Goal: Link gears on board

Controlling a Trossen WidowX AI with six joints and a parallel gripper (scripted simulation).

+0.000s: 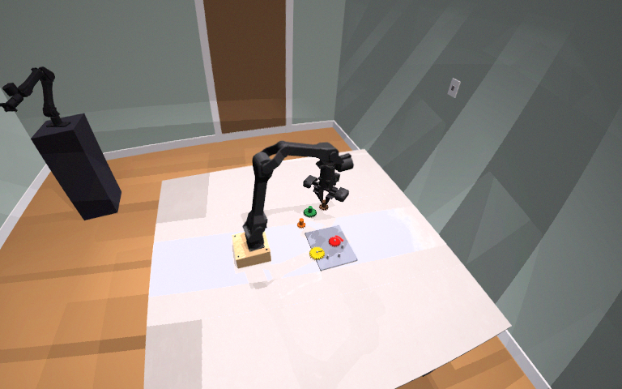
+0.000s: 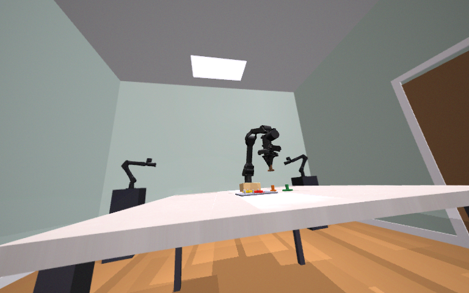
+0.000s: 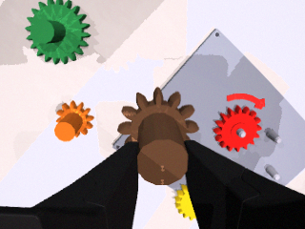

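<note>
The red gear lies 14 cm below my gripper tip, 11 cm to the right of it and 1 cm ahead of it. The rest, counted from my gripper tip: green gear 14 cm below, 11 cm to the left, 1 cm behind; then small orange gear 14 cm below, 8 cm behind, 4 cm to the left; then brown gear 1 cm below.
</note>
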